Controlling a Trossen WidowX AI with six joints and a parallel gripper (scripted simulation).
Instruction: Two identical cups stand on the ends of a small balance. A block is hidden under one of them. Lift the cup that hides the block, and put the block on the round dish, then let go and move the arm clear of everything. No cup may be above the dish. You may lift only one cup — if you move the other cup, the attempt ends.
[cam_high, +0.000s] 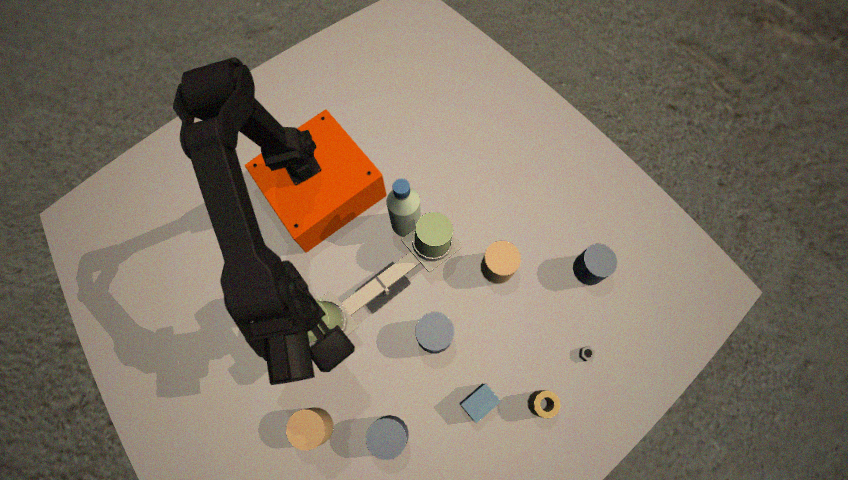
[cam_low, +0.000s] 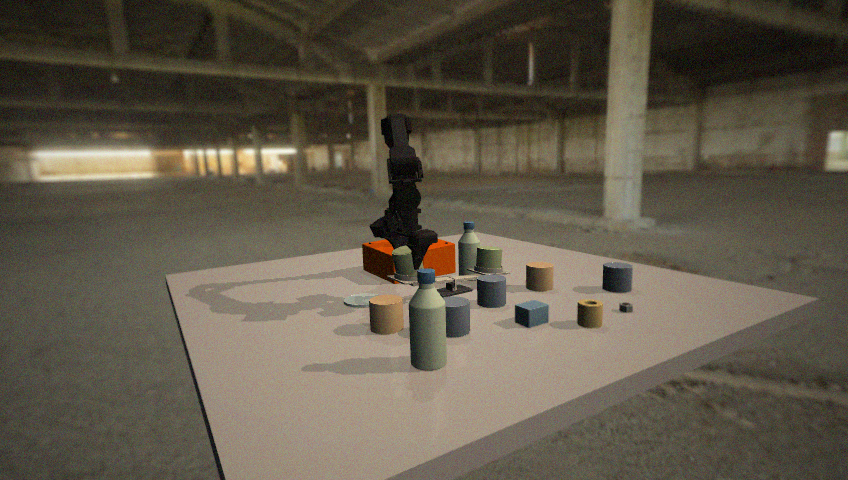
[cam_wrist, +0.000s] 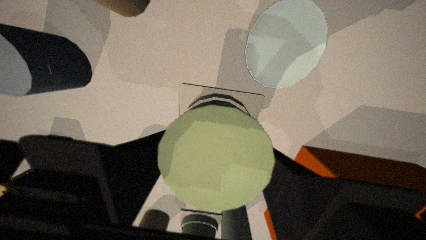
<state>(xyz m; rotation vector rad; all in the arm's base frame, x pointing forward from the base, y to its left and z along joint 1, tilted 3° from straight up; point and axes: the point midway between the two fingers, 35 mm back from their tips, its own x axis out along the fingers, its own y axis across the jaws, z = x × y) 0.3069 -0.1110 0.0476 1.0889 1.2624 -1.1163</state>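
Now: gripper tip 20 mm above the pale green block and 10 mm to the right of it. The rest, counted from my gripper tip: pale round dish 100 mm to the right, 90 mm below, 60 mm behind; small nut 400 mm to the left, 320 mm ahead, 80 mm below.
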